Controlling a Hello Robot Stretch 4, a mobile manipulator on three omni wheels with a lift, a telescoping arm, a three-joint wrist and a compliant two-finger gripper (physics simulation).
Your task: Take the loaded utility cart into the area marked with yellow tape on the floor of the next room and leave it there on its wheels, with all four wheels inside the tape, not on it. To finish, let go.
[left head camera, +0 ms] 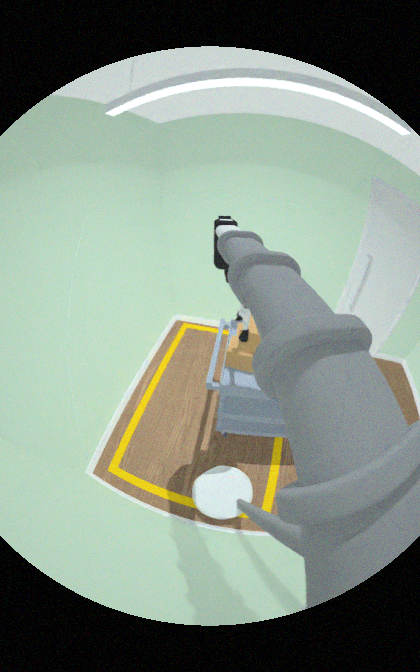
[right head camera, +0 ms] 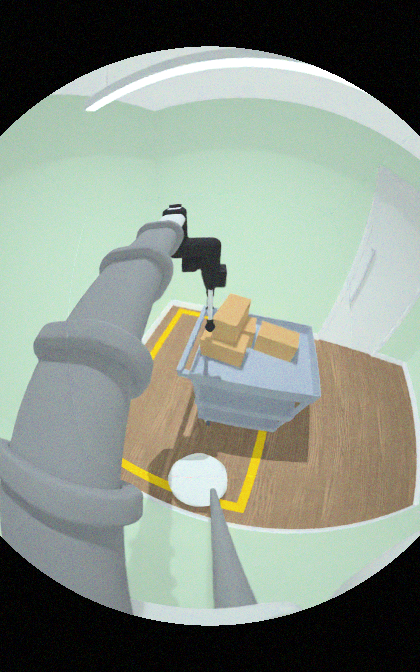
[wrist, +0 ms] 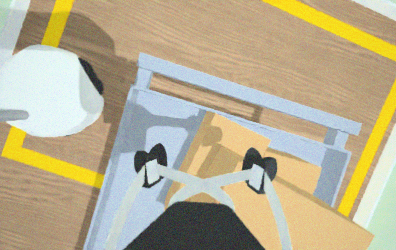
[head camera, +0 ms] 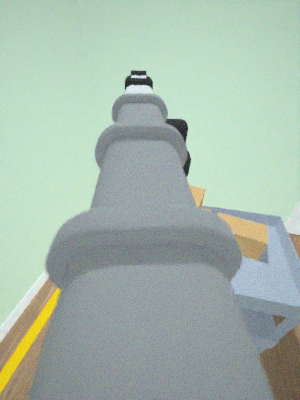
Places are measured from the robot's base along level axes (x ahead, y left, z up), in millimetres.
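Where they show: gripper, fingertip midpoint: [wrist: 204, 159].
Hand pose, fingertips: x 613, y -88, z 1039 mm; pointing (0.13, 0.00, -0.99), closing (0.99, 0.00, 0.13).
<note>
After its pixels a point has its place.
The blue-grey utility cart [head camera: 272, 280] {x 486, y -529, z 766 mm} [left head camera: 250, 407] [right head camera: 280, 377] [wrist: 250, 94] {x 722, y -7, z 836 mm} stands upright, loaded with several cardboard boxes [head camera: 245, 232] {x 642, y -445, z 884 mm} [right head camera: 230, 320] [wrist: 300, 215] {x 744, y -168, z 1002 mm}. Its handle side is over the area inside the yellow tape [head camera: 34, 332] {x 600, y 730, z -27 mm} [left head camera: 150, 395] [right head camera: 251, 480] [wrist: 371, 150] {x 1741, y -265, z -27 mm}. One tape line runs under the cart, whose other side reaches past it. Most wheels are hidden. My gripper [right head camera: 210, 326] [wrist: 204, 159] {x 613, y -88, z 1039 mm} is open, pointing down above the tray and boxes near the handle; its fingertips are apart, with no part of the handle between them.
A white round part of my own body [left head camera: 222, 492] [right head camera: 197, 480] [wrist: 50, 90] {x 32, y 10, z 187 mm} is beside the cart, over the tape's near side. Green walls stand close behind the tape on the left and at the back. A pale door [left head camera: 385, 260] [right head camera: 350, 280] is at the right. My arm [head camera: 150, 300] {x 128, y -2, z 1460 mm} blocks much of the head view.
</note>
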